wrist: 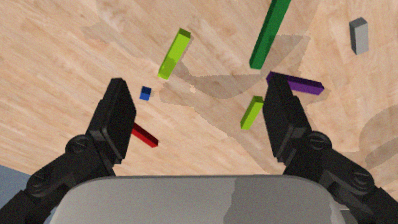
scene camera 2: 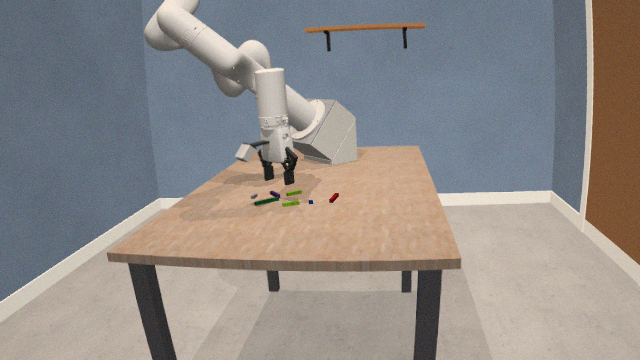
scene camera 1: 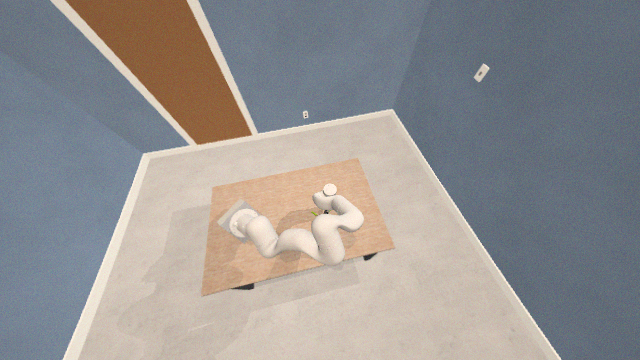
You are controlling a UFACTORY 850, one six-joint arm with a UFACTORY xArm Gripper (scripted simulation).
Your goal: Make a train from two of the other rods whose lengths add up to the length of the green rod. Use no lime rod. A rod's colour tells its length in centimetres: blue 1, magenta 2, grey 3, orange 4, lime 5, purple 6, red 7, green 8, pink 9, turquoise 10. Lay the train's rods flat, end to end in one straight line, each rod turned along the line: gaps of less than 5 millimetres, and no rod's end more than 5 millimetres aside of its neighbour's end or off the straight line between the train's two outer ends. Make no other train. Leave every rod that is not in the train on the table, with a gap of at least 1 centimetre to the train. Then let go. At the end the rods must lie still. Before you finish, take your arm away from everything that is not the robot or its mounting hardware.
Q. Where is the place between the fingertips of my gripper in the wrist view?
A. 198,93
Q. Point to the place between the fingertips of my gripper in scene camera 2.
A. At 279,181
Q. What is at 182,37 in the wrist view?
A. A lime rod.
